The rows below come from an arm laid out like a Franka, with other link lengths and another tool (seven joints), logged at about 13 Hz.
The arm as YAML. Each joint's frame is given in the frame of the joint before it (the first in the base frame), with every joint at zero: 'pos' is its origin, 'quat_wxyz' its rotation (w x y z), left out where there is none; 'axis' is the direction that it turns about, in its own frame. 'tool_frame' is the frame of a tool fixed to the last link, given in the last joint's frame.
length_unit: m
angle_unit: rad
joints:
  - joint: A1
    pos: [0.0, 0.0, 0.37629]
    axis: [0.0, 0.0, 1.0]
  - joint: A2
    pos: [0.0, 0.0, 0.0]
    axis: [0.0, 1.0, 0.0]
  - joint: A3
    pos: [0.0, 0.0, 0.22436]
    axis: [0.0, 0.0, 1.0]
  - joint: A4
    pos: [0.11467, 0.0, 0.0]
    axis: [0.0, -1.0, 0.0]
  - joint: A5
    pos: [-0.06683, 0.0, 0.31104]
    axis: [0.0, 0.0, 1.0]
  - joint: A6
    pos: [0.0, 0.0, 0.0]
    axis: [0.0, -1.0, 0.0]
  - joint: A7
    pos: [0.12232, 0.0, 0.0]
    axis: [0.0, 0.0, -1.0]
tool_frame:
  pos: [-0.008, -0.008, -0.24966]
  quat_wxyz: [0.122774, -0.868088, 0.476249, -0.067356]
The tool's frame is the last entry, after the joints.
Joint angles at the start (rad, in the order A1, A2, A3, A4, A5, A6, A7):
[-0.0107, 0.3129, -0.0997, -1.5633, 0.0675, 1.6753, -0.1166]
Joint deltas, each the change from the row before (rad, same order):
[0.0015, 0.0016, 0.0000, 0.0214, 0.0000, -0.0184, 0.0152]
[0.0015, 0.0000, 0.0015, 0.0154, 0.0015, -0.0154, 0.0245]
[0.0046, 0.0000, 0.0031, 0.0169, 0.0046, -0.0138, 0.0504]
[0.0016, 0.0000, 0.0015, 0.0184, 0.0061, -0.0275, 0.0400]
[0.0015, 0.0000, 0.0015, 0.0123, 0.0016, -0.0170, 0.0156]
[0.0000, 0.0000, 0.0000, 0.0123, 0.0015, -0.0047, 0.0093]
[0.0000, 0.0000, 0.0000, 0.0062, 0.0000, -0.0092, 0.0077]
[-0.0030, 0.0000, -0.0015, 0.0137, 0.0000, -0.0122, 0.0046]
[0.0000, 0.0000, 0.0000, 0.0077, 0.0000, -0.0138, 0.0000]
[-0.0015, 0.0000, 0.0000, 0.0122, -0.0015, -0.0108, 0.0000]
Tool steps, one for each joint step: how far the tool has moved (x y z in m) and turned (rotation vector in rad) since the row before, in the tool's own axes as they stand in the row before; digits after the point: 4 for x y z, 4 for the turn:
[-0.0013, -0.0025, -0.0057, 0.0008, 0.0045, 0.0116]
[-0.0027, -0.0022, -0.0043, 0.0007, 0.0045, 0.0202]
[-0.0054, -0.0047, -0.0043, 0.0046, 0.0099, 0.0408]
[-0.0054, -0.0006, -0.0046, -0.0046, 0.0002, 0.0372]
[-0.0033, -0.0005, -0.0032, -0.0035, -0.0004, 0.0123]
[-0.0002, -0.0026, -0.0041, 0.0073, 0.0047, 0.0073]
[-0.0009, 0.0004, -0.0018, -0.0026, 0.0005, 0.0073]
[0.0014, 0.0001, -0.0048, 0.0017, 0.0027, 0.0074]
[-0.0013, 0.0011, -0.0021, -0.0053, -0.0031, 0.0002]
[0.0004, -0.0002, -0.0041, 0.0006, 0.0018, 0.0000]

